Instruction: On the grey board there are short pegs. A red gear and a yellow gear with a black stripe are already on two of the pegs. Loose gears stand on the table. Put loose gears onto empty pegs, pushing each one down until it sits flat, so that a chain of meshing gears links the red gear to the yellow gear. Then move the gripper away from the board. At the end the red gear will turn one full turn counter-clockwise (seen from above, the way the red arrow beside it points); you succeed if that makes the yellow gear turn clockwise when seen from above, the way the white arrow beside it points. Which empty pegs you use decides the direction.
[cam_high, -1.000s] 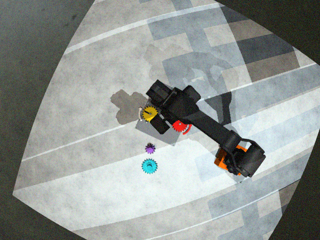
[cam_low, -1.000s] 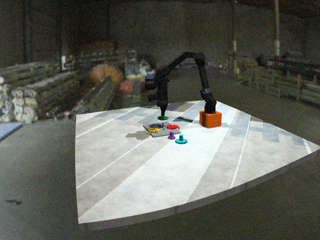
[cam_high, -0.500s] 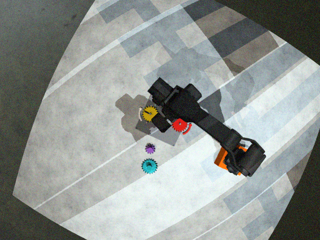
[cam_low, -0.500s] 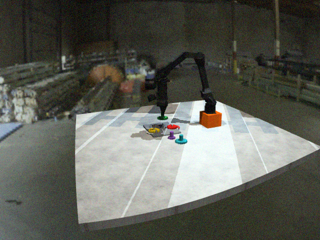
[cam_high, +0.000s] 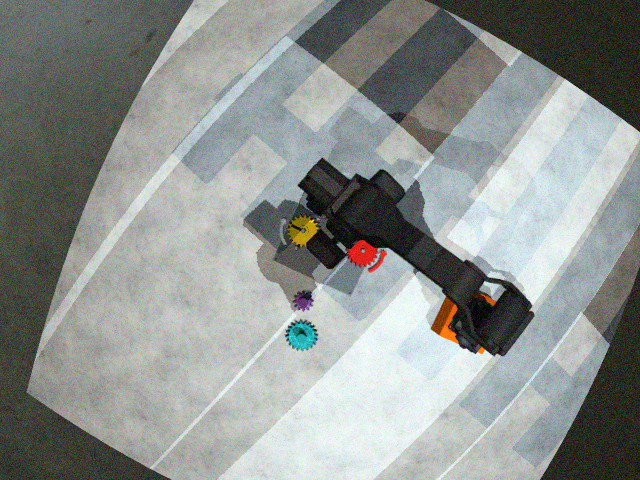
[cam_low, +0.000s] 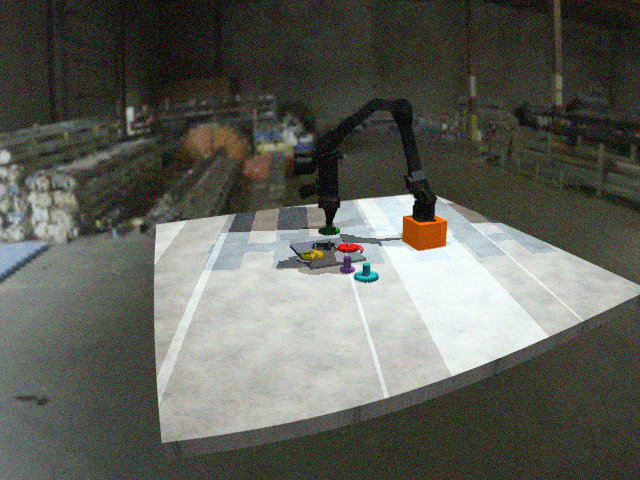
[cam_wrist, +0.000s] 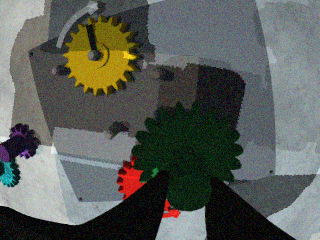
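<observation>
Right now my gripper tip is 20 mm past the purple gear, 180 mm to the right of it and 70 mm above it. The rest, counted from my gripper tip: red gear 50 mm behind, 30 mm to the left, 70 mm below; then yellow gear 60 mm ahead, 70 mm to the left, 70 mm below; then green gear 10 mm below.
</observation>
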